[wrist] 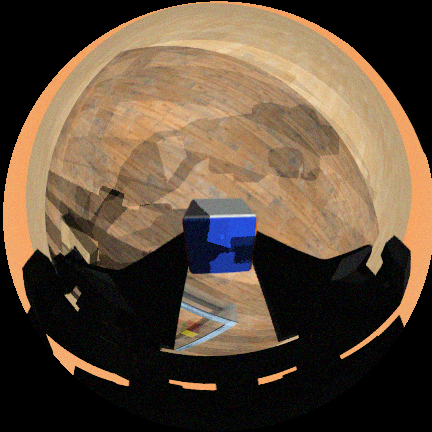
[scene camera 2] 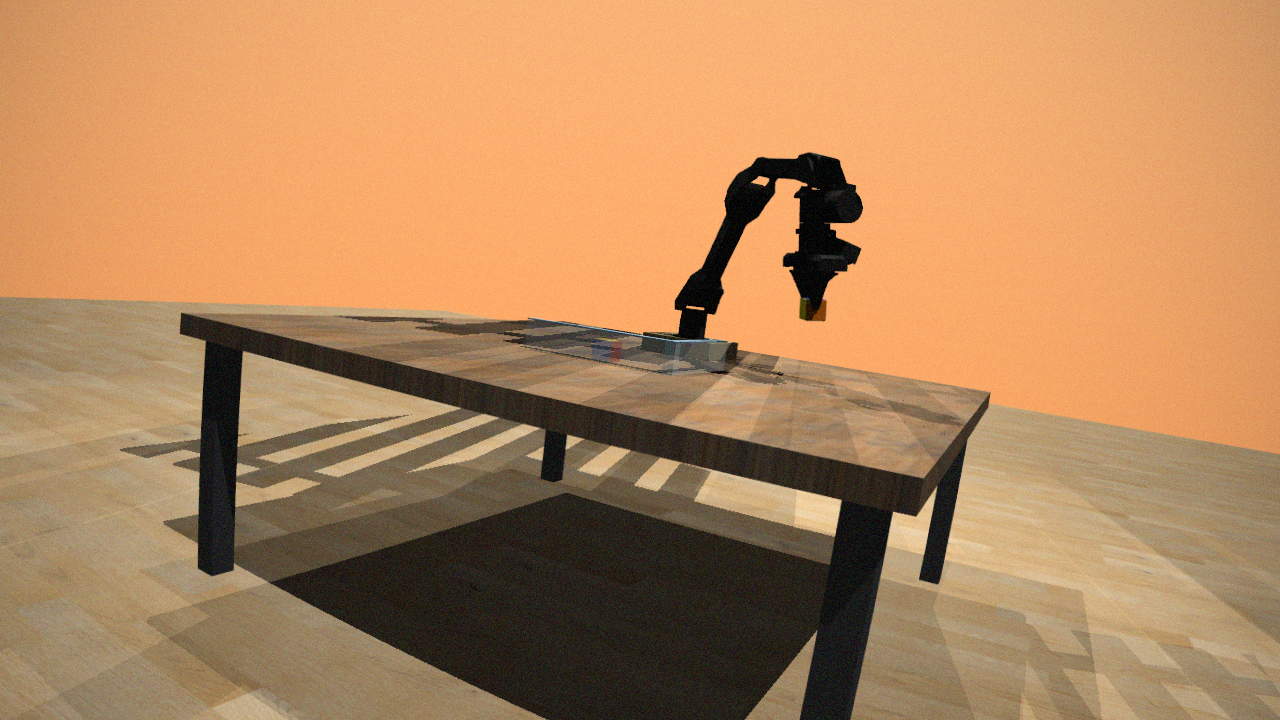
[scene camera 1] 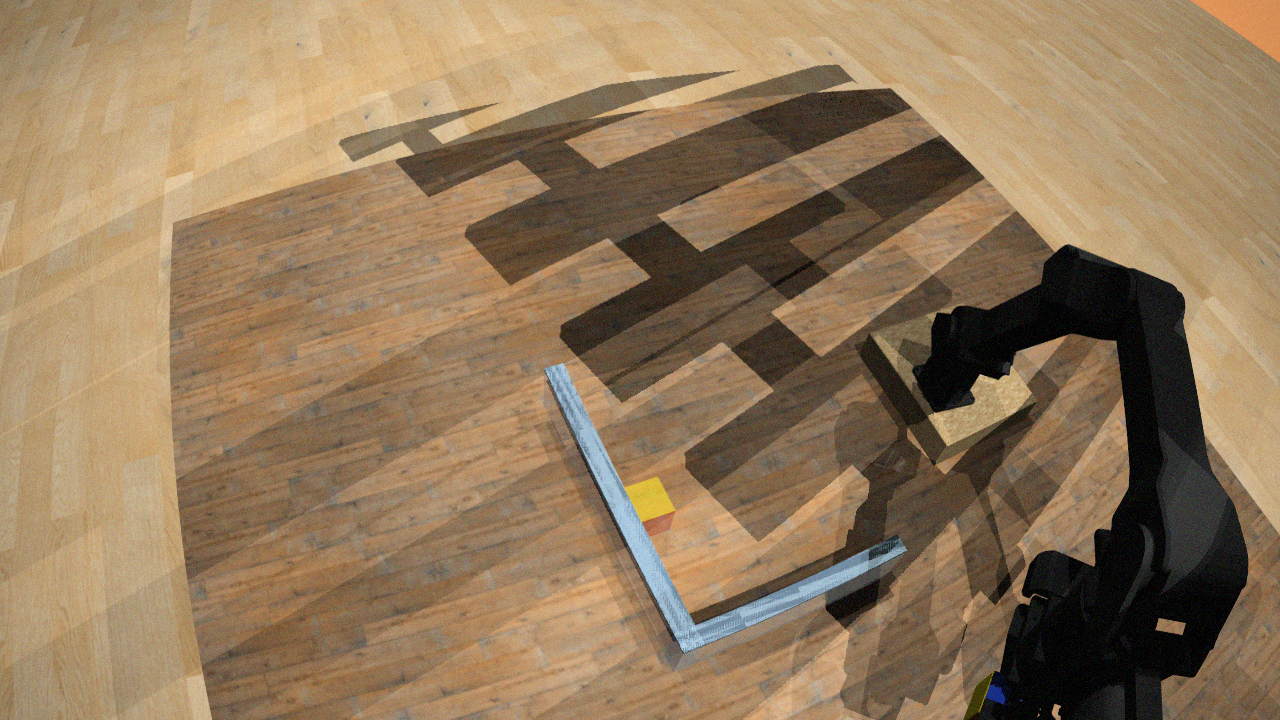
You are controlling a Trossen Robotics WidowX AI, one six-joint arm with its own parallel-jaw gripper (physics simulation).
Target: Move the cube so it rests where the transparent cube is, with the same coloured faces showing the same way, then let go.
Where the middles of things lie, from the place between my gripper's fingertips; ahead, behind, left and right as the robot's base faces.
Now: hand 110 mm short of the grey L-shaped rail [scene camera 2: 668, 357], 330 mm to the left of it and 120 mm above it. Round my hand: transparent cube [scene camera 1: 649, 498]: 190 mm ahead, 310 mm to the right, 130 mm below.
